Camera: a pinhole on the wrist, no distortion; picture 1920 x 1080 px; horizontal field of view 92.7 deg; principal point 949.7 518.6 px. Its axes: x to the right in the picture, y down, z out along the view. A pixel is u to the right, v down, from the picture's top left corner.
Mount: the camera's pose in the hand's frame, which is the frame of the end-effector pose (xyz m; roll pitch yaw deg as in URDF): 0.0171 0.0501 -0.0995 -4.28 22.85 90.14
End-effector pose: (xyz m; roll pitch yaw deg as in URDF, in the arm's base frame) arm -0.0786 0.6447 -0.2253 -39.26 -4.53 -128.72
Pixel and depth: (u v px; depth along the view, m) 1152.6 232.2 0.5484
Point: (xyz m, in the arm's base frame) 0.2440 0.2036 -0.1684
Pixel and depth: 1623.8 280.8 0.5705
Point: 0.3703 0.1094 -0.4239
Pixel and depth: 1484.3 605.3 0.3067
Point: 0.1931 0.4595 -0.3526
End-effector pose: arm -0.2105 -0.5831 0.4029 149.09 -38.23 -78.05
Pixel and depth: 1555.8 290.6 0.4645
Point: -0.7474 -0.7236 0.5257
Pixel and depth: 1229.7 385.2 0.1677
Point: -0.3677 -0.6062 0.4619
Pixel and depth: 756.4 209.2 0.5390
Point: -0.5069 -0.9666 0.2602
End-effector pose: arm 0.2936 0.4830 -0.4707 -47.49 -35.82 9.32
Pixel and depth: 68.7 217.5 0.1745
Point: 0.2654 0.5513 -0.3424
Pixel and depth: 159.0 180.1 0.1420
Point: 0.2969 0.5407 -0.3874
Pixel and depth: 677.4 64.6 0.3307
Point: 0.3182 0.7401 -0.2958
